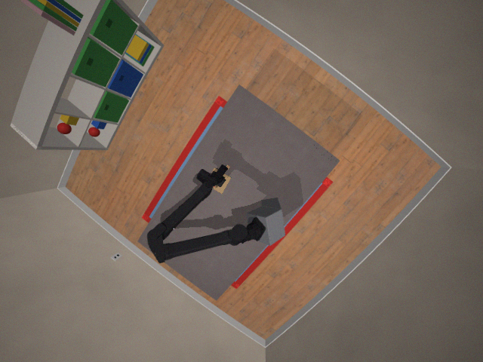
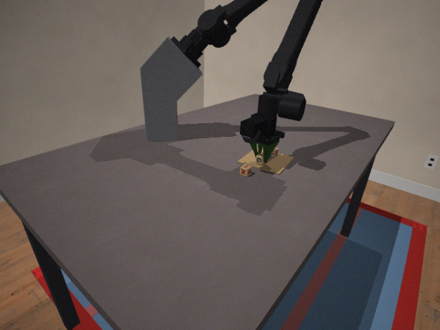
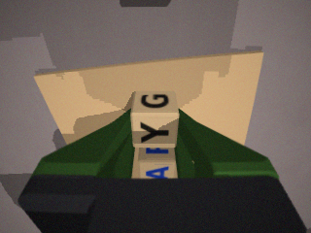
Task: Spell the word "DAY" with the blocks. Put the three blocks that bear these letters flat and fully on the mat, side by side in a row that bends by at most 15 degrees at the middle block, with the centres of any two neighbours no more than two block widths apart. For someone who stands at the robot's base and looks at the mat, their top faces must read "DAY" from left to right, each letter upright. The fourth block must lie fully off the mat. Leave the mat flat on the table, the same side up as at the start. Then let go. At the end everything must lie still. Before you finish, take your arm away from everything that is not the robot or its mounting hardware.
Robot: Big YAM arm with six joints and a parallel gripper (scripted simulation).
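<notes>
My hand is 4 cm to the right of the tan mat and 2 cm above it. The rest, counted from my hand: wooden block (9 cm to the right).
</notes>
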